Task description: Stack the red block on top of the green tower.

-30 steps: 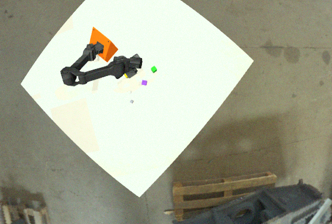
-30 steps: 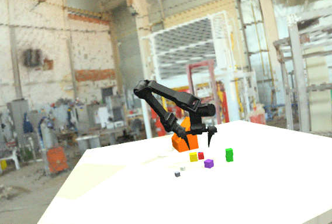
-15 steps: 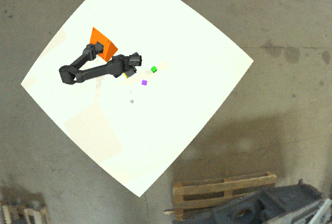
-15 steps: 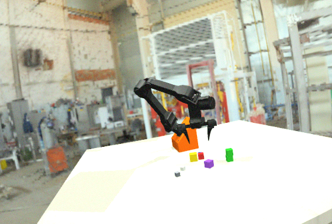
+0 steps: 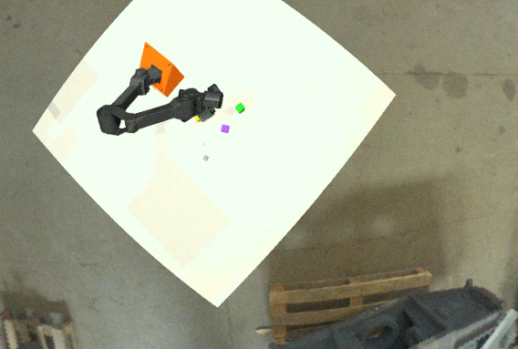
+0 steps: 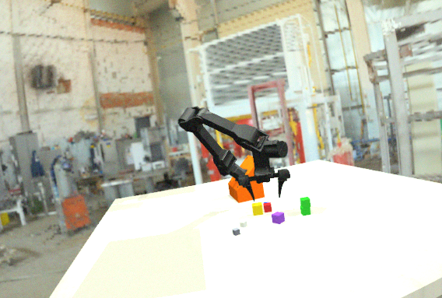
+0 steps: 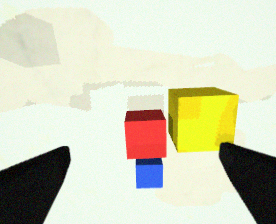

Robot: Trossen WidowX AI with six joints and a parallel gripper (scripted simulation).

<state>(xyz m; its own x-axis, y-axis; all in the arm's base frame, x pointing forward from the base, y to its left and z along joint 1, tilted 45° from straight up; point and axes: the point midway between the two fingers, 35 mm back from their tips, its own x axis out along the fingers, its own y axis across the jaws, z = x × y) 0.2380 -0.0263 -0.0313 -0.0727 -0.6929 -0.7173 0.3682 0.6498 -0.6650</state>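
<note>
My gripper tip is 30 mm above the red block. Also, from my gripper tip: yellow block (40 mm to the right, 30 mm below); small blue block (30 mm below, 30 mm behind, 10 mm to the left); purple block (120 mm ahead, 30 mm below, 20 mm to the right).
</note>
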